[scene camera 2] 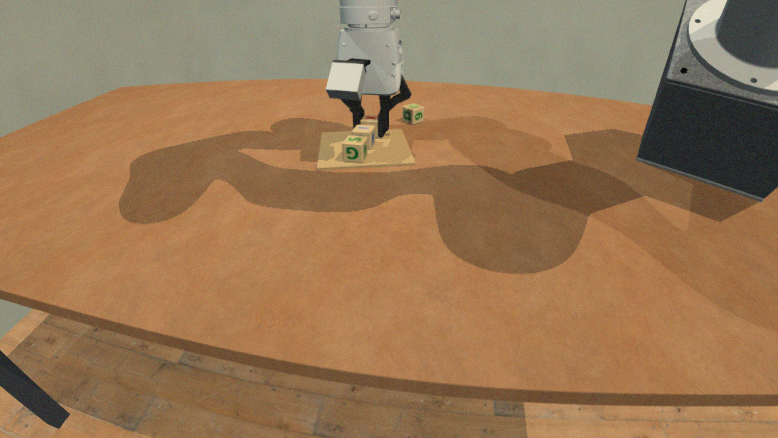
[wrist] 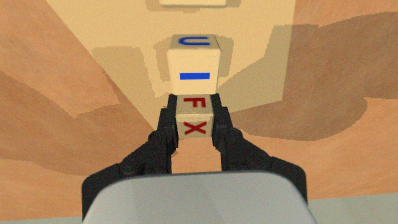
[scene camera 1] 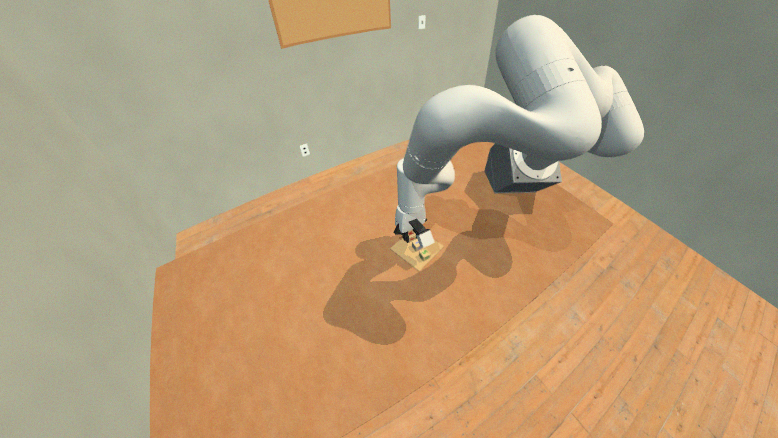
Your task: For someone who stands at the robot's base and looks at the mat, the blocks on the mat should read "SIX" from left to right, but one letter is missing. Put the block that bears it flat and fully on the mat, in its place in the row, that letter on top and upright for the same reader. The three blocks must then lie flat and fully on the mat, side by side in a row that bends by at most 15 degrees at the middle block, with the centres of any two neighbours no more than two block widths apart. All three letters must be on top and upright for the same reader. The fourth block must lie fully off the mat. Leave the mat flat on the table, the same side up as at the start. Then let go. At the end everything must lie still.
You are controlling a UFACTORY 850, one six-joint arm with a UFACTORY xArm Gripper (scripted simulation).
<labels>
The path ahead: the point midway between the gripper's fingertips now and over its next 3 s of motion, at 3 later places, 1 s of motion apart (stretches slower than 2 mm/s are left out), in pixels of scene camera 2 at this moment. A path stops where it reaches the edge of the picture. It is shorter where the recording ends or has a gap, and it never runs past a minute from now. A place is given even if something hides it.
My gripper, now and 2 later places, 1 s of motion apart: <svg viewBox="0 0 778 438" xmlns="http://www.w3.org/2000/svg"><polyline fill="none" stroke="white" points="371,133 370,101 370,62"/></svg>
</labels>
